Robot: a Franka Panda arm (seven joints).
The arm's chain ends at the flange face. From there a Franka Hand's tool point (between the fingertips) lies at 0.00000 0.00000 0.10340 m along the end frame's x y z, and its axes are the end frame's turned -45 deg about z.
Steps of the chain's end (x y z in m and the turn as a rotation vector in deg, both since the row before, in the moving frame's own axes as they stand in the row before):
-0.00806, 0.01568, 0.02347, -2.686, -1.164, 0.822
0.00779, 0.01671, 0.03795, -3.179, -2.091, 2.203
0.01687, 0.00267, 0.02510, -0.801, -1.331, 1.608
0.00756, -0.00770, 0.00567, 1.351, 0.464, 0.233
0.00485, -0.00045, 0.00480, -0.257, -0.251, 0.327
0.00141, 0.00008, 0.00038, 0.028, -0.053, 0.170
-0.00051, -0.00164, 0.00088, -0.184, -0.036, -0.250
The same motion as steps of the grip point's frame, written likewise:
-0.02171, 0.00729, 0.02334, -1.076, -2.722, 0.822
-0.01305, 0.01858, 0.03772, -0.769, -3.726, 2.203
0.00733, 0.01310, 0.02506, 0.375, -1.508, 1.608
0.01311, -0.00123, 0.00564, 0.627, 1.283, 0.233
0.00310, 0.00312, 0.00480, -0.004, -0.359, 0.327
0.00091, 0.00095, 0.00038, 0.057, -0.018, 0.170
0.00052, -0.00133, 0.00088, -0.105, -0.156, -0.250

